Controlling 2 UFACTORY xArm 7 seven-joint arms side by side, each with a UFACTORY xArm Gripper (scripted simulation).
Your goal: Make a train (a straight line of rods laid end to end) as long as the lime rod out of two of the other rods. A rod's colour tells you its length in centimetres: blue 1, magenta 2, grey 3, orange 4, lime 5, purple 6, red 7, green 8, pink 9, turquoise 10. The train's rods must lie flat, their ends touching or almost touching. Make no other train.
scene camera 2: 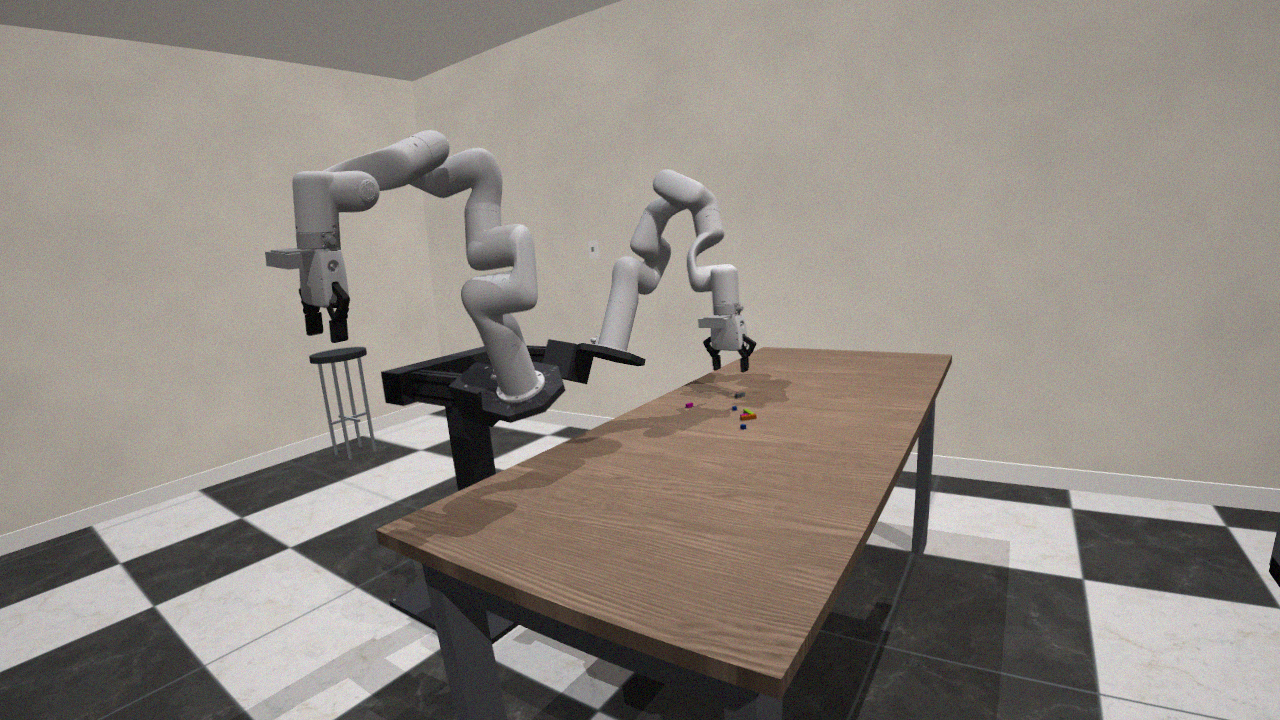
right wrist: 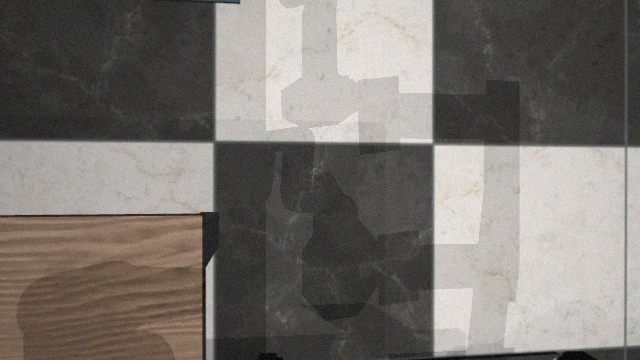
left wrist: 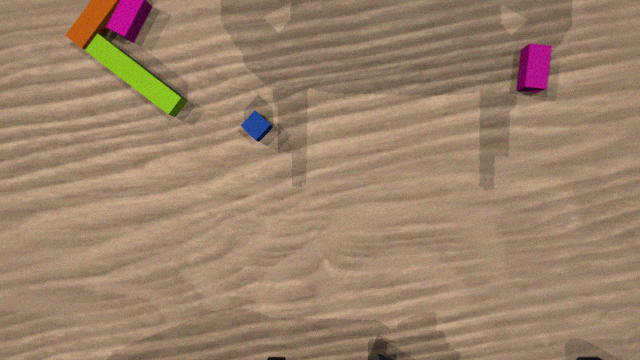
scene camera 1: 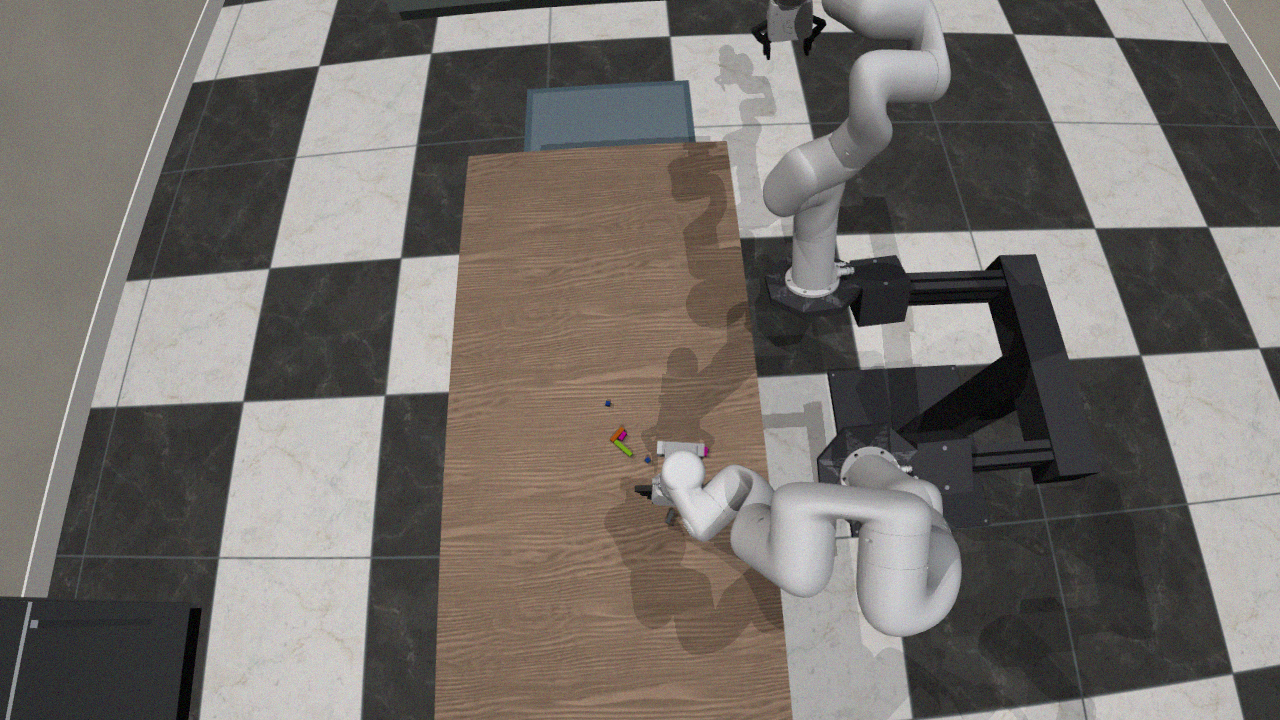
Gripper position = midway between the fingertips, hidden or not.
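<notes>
My left gripper (scene camera 2: 730, 370) visible. My right gripper (scene camera 2: 327, 337), also (scene camera 1: 786, 54). Lime rod (left wrist: 129, 70) visible; out of frame in the right wrist view.
</notes>
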